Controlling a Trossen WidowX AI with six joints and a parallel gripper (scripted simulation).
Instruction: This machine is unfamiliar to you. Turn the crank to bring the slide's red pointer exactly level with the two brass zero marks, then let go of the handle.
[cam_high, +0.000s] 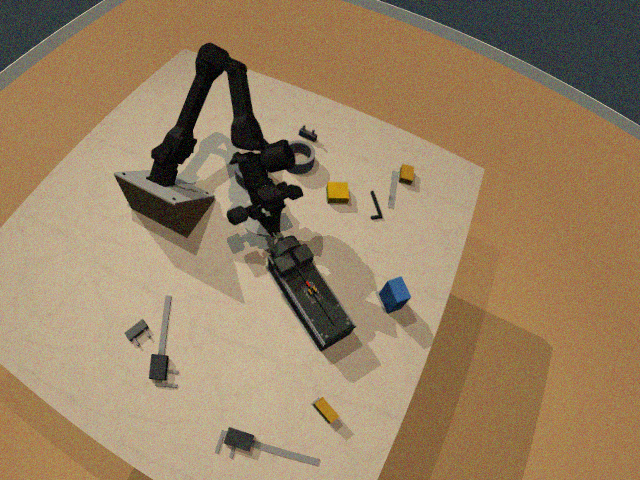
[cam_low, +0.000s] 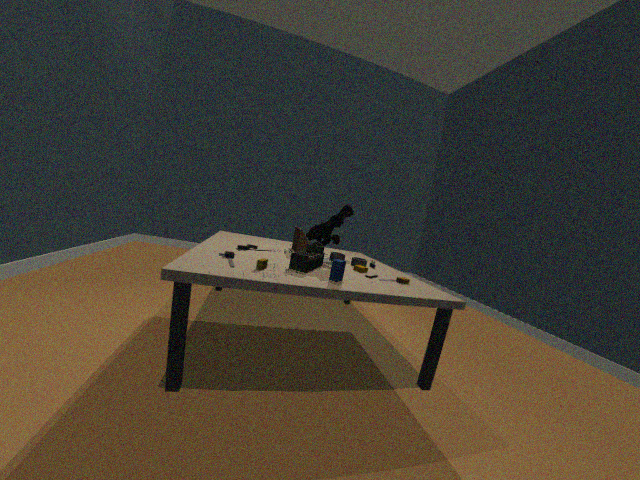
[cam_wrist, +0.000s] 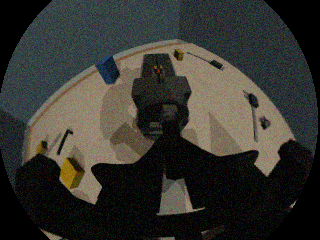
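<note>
Now: gripper tip 10 mm past the crank handle, 10 mm to the right of it and 30 mm below it. The rest, counted from my gripper tip: yellow block 90 mm ahead, 250 mm to the left, 80 mm below; red pointer 120 mm ahead, 80 mm to the right, 10 mm below; blue cube 330 mm ahead, 10 mm to the right, 50 mm below.
</note>
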